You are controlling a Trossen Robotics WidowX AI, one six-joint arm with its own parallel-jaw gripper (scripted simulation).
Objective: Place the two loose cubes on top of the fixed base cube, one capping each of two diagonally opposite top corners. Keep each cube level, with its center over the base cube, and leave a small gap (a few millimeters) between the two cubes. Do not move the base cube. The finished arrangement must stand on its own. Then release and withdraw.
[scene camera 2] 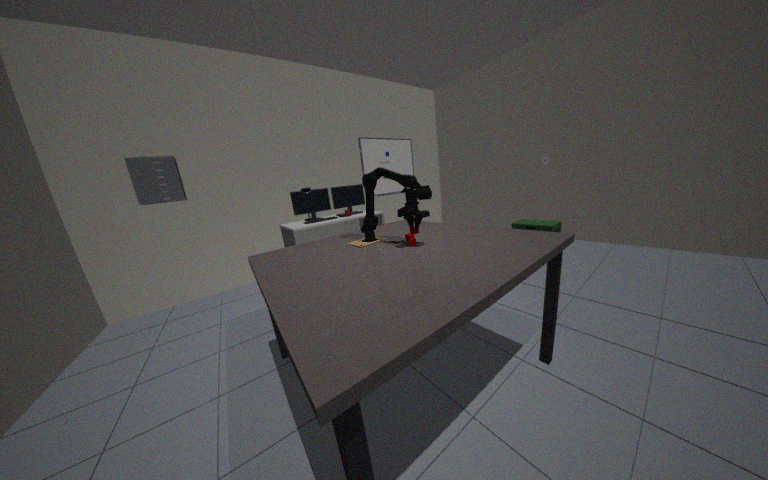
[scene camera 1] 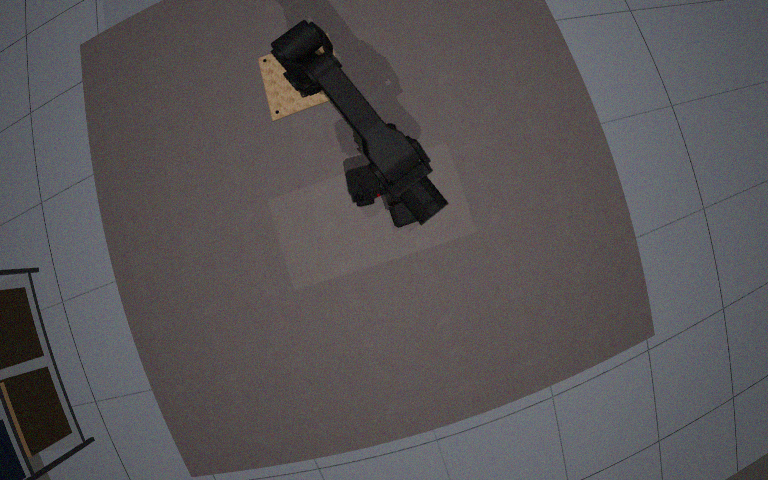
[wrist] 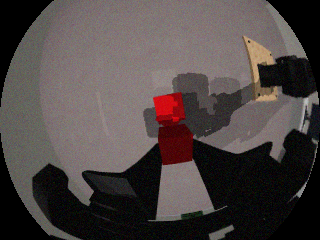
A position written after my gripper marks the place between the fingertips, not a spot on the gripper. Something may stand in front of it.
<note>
My gripper [scene camera 1: 394, 179] carries a red cube [wrist: 175, 141]. Further things: a red cube [wrist: 169, 108].
My gripper also shows in the wrist view [wrist: 175, 144].
</note>
